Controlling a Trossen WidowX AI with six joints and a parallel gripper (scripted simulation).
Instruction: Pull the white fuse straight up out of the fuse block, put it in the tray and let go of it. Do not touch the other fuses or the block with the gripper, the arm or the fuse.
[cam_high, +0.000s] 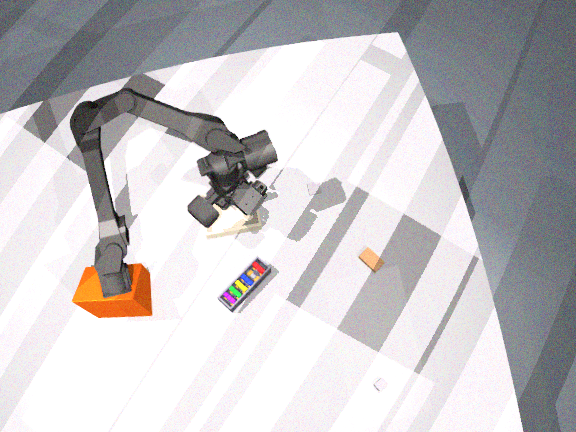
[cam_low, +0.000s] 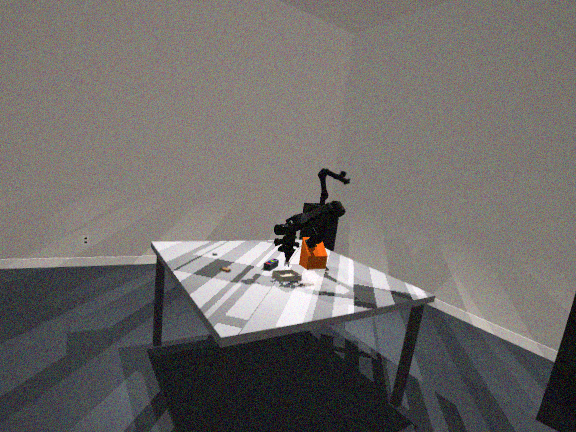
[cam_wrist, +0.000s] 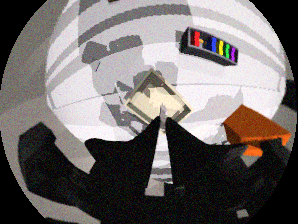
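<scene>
Right now the tray is 90 mm below my gripper tip and 10 mm to the left of it. From my gripper tip the other things lie so: white fuse 10 mm below; flat block 270 mm ahead, 210 mm to the right, 90 mm below.
</scene>
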